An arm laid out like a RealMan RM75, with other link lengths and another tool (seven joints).
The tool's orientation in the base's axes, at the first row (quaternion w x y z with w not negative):
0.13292, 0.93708, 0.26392, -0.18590
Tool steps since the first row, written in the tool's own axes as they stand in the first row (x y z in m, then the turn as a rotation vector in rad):
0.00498, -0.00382, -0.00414, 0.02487, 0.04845, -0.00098
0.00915, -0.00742, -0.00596, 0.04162, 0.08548, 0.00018
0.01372, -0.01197, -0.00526, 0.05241, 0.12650, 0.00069
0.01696, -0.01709, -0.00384, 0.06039, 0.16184, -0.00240
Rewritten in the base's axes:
0.00302, 0.00681, 0.00105, 0.04632, -0.02858, -0.00222
0.00486, 0.01227, 0.00039, 0.07940, -0.05208, -0.00468
0.00581, 0.01781, -0.00284, 0.11012, -0.08131, -0.00346
0.00520, 0.02299, -0.00624, 0.13652, -0.10586, 0.00131

